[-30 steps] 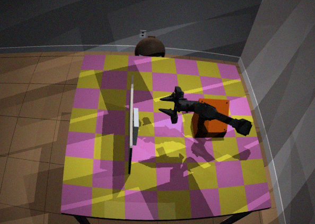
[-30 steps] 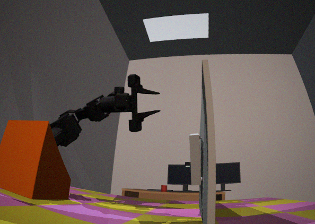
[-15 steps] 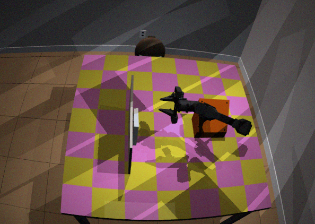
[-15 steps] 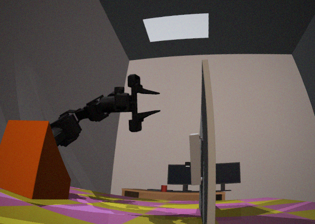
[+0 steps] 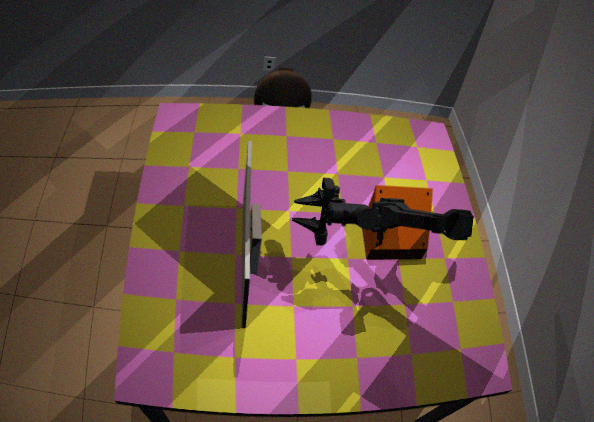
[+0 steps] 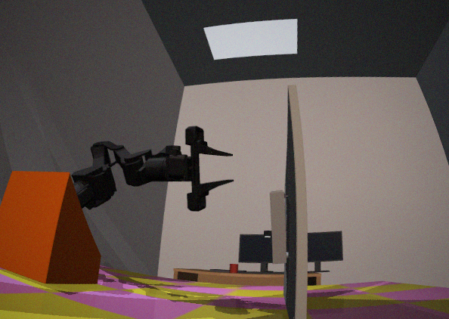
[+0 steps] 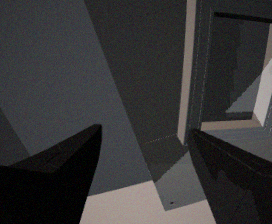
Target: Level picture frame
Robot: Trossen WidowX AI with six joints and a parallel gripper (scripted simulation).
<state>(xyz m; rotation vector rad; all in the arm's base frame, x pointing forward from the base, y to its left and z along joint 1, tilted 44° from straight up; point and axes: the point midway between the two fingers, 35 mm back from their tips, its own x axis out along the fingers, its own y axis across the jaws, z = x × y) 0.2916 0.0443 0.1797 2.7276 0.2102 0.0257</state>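
Now: gripper tip 12 cm above the picture frame, 10 cm short of it and 3 cm to the right of it. The rest, counted from my gripper tip: thin upright wall panel (13 cm below, 12 cm ahead, 1 cm to the left).
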